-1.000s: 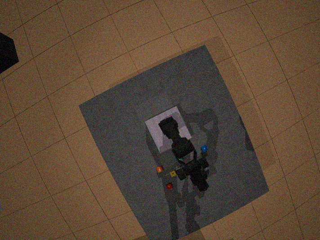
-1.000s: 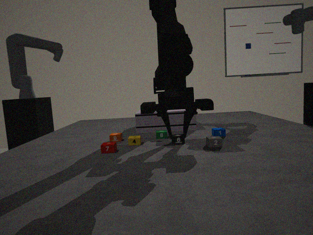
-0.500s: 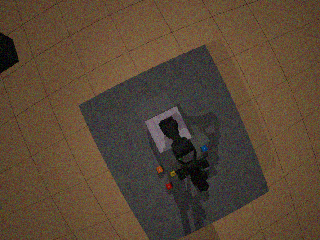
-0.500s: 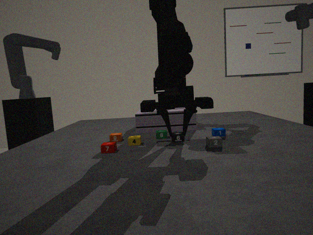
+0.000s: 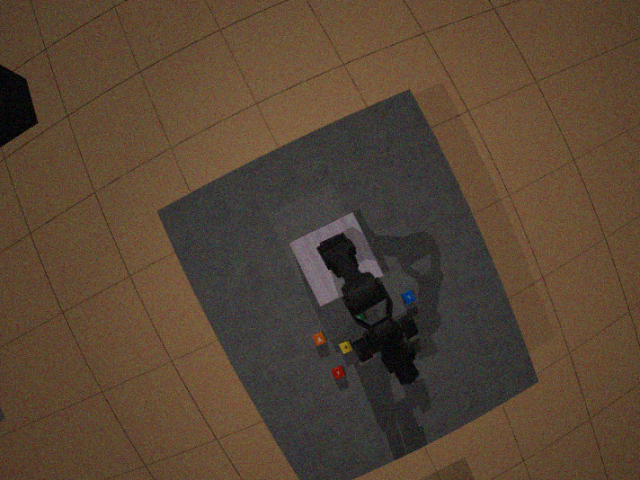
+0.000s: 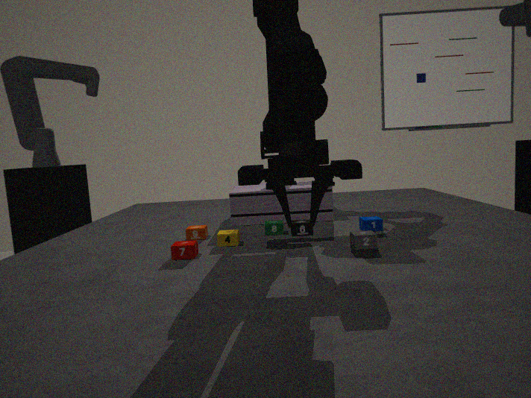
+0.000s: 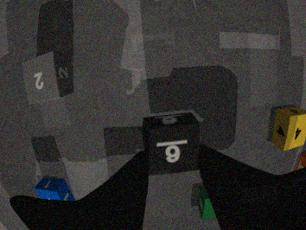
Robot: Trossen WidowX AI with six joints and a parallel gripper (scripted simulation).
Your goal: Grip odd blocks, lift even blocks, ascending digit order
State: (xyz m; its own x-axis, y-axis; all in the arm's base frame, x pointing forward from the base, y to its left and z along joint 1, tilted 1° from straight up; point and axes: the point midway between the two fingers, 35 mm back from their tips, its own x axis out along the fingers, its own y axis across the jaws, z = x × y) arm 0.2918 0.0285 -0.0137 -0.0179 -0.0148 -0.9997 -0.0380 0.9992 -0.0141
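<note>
Right now the red 7 block is 7 cm ahead of my gripper tip, 17 cm to the right of it and 1 cm below it. Round my gripper tip: grey 2 block: 6 cm ahead, 9 cm to the left, 1 cm below; then green 8 block: 7 cm behind, 5 cm to the right, 1 cm below; then black 6 block: 1 cm ahead.
</note>
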